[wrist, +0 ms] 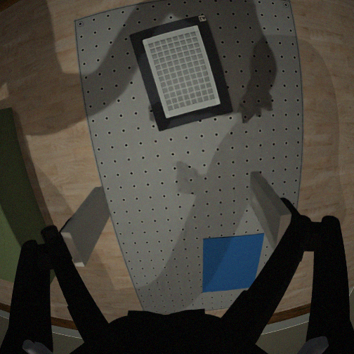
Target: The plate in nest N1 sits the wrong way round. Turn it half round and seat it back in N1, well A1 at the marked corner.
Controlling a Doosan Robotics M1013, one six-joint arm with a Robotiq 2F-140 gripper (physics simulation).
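A pale plate [184, 72] with a grid of square wells lies in a dark rectangular nest [148, 75] in the upper middle of the wrist view, slightly rotated in the picture. A small light label [202, 18] marks the nest's upper right corner. Which plate corner holds well A1 is too small to tell. My gripper [176, 195] is open, with its two grey pads wide apart and nothing between them. It hangs above the board, and the plate lies beyond the fingertips, towards the top of the view.
The nest stands on a grey perforated board [145, 170]. A blue square [232, 262] lies on the board at the lower right, near the right finger. A green surface [12, 200] is at the left edge, on the wooden table [60, 165]. Arm shadows cross the board.
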